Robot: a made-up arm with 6 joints. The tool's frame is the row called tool. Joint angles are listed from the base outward. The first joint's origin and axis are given. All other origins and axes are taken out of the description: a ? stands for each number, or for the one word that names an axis. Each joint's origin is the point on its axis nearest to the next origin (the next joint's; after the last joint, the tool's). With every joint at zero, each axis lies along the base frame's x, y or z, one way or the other. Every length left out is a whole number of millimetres.
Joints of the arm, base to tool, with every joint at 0 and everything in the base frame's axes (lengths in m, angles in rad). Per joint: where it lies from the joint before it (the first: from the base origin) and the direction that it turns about. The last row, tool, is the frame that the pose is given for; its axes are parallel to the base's.
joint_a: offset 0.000 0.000 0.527 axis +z
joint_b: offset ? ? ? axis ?
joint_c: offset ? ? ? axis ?
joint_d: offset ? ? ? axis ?
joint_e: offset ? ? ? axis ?
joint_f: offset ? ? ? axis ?
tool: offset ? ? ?
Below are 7 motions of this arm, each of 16 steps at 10 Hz.
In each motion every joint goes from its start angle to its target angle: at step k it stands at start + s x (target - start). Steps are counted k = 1, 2, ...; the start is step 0. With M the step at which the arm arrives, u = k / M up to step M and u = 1 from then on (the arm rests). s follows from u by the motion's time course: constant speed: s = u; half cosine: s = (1 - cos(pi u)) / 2; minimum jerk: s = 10 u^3 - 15 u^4 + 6 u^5.
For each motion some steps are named. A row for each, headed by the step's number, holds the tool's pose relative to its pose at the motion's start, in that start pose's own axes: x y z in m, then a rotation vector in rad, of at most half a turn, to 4 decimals.
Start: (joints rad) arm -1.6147 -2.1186 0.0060 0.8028 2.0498 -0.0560
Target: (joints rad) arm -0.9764 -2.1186 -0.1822 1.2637 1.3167 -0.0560
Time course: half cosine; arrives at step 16
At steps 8, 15, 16:
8: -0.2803 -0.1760 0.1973 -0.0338 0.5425 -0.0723
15: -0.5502 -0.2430 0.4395 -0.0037 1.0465 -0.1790
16: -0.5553 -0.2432 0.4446 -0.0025 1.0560 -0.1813

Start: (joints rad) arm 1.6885 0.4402 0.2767 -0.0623 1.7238 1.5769
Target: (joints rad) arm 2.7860 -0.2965 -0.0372 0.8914 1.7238 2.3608
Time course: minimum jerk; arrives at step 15
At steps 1, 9, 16:
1: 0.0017 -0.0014 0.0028 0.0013 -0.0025 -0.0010
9: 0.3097 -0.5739 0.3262 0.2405 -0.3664 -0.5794
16: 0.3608 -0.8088 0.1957 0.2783 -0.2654 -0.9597

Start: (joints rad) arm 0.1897 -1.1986 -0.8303 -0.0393 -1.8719 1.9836
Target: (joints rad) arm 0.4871 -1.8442 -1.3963 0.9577 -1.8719 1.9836
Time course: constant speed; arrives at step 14
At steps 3, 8, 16:
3: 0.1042 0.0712 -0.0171 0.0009 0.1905 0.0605
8: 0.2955 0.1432 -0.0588 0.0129 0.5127 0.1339
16: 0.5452 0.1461 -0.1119 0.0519 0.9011 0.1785

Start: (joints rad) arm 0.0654 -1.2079 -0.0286 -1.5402 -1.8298 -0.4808
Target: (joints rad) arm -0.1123 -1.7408 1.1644 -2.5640 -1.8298 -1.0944
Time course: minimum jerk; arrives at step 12
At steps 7, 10, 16:
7: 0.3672 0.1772 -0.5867 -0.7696 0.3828 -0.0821
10: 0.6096 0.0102 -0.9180 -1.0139 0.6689 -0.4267
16: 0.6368 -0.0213 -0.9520 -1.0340 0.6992 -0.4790

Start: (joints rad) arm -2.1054 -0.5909 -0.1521 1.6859 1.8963 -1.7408
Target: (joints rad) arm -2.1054 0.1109 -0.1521 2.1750 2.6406 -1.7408
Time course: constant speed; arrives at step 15
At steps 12, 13, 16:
12: -0.1037 -0.6753 -0.2438 0.6745 0.1215 0.7360
13: -0.1073 -0.7235 -0.2811 0.7303 0.1146 0.8060
16: -0.1117 -0.8140 -0.3622 0.8407 0.0924 0.9488

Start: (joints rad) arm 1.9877 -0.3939 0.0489 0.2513 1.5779 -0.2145
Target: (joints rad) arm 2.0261 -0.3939 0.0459 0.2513 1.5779 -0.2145
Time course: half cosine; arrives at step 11
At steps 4, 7, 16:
4: -0.0012 -0.0005 -0.0016 0.0100 -0.0027 -0.0044
7: -0.0030 -0.0011 -0.0038 0.0242 -0.0065 -0.0107
16: -0.0042 -0.0015 -0.0054 0.0343 -0.0091 -0.0150

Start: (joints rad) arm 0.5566 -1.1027 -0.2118 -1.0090 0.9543 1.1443
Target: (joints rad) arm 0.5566 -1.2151 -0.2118 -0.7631 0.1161 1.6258
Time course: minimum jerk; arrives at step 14
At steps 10, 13, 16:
10: -0.0205 -0.0862 0.0584 -0.5295 -0.0366 0.6865
13: -0.0247 -0.1006 0.0680 -0.6245 -0.0614 0.7972
16: -0.0249 -0.1010 0.0683 -0.6267 -0.0620 0.7998

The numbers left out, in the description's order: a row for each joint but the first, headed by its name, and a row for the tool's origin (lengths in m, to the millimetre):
joint_b: xyz 0.000 0.000 0.000, axis +y
joint_c: xyz 0.000 0.000 1.127, axis -y
joint_d: xyz 0.456 0.000 0.000, axis -x
joint_e: xyz 0.000 -0.162 0.000, axis -y
joint_f: xyz 0.000 0.000 0.000, axis -x
tool: xyz 0.000 0.000 0.000

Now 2 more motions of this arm.
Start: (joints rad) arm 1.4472 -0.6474 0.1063 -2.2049 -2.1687 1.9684
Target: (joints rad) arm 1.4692 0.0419 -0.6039 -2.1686 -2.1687 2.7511
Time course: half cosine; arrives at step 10
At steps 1, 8, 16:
1: -0.0168 0.0003 -0.0152 0.0042 -0.0061 -0.0244
8: -0.4079 0.2460 -0.4430 0.2178 0.0725 -0.8803
16: -0.4253 0.2835 -0.4698 0.2537 0.1135 -0.9606

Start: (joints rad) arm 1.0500 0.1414 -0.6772 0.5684 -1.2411 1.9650
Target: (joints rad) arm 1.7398 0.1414 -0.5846 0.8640 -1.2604 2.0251
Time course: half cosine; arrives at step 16
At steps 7, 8, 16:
7: -0.1176 -0.0876 0.0926 -0.2537 0.2908 -0.0233
8: -0.1441 -0.1045 0.1219 -0.3131 0.3622 -0.0311
16: -0.2591 -0.1565 0.3062 -0.6027 0.7332 -0.0865

